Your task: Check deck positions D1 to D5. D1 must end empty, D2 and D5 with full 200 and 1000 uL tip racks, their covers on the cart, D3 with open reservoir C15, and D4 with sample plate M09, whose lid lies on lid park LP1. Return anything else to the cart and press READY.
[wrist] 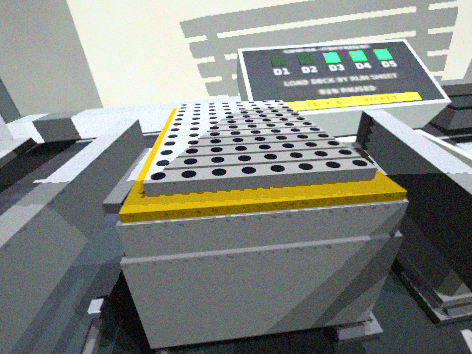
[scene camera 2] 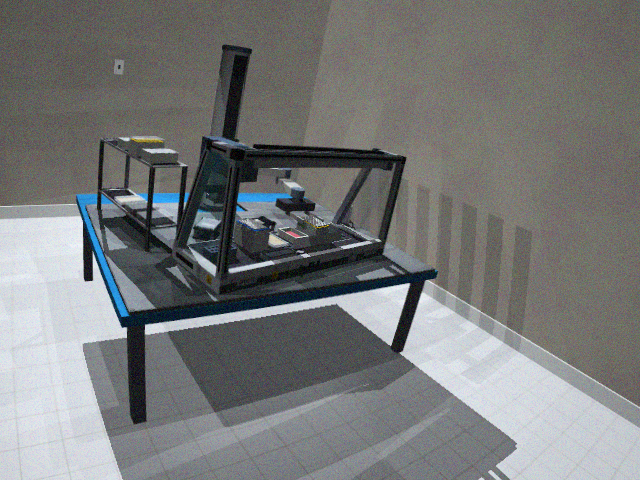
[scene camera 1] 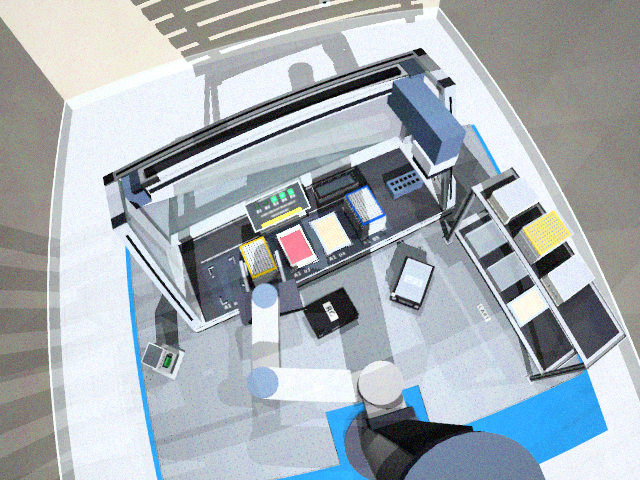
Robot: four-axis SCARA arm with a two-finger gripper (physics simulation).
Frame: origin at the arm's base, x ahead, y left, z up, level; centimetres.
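Where they show: gripper, fingertip midpoint: (wrist: 248,133) (scene camera 2: 313,221) (scene camera 1: 258,257).
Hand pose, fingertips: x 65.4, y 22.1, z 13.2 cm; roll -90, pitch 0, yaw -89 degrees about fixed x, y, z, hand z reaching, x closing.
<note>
After its pixels a point has its place.
My gripper (wrist: 248,133) {y 22.1, x 65.4, z 13.2 cm} (scene camera 1: 259,259) {y 22.1, x 65.4, z 13.2 cm} is shut on a grey tip rack with a yellow rim (wrist: 260,280) {y 21.7, x 58.9, z 10.9 cm} (scene camera 1: 257,256) {y 22.5, x 65.6, z 13.5 cm} (scene camera 2: 317,225) at D2. Its holes look dark, with no tips visible. It appears slightly raised; the gap beneath is hard to judge. The status panel (wrist: 342,75) {y 12.6, x 81.2, z 12.7 cm} (scene camera 1: 277,205) {y 12.7, x 81.5, z 12.9 cm} shows D1 and D2 dark, D3, D4 and D5 lit. An open reservoir with red contents (scene camera 1: 296,246) {y 10.1, x 68.1, z 7.4 cm} (scene camera 2: 293,234) {y 13.1, x 64.0, z 6.6 cm} is at D3. A cream plate (scene camera 1: 330,233) (scene camera 2: 277,240) is at D4. A blue-rimmed tip rack (scene camera 1: 366,206) (scene camera 2: 253,233) is at D5.
The cart (scene camera 2: 150,206) {y -55.1, x 62.0, z 20.7 cm} bears a yellow-topped rack (scene camera 1: 547,232) {y -51.7, x 38.2, z 43.3 cm}, pale boxes (scene camera 1: 570,277) {y -54.5, x 25.6, z 40.4 cm} and a lower cream plate (scene camera 1: 527,305) {y -54.2, x 25.9, z 12.9 cm}. A black box (scene camera 1: 330,312) {y 5.2, x 44.3, z 6.3 cm} and a white-topped box (scene camera 1: 412,281) {y -22.2, x 46.4, z 7.1 cm} stand before the deck. A green-button unit (scene camera 1: 168,360) {y 58.5, x 40.6, z 9.8 cm} stands left. Frame posts surround the deck.
</note>
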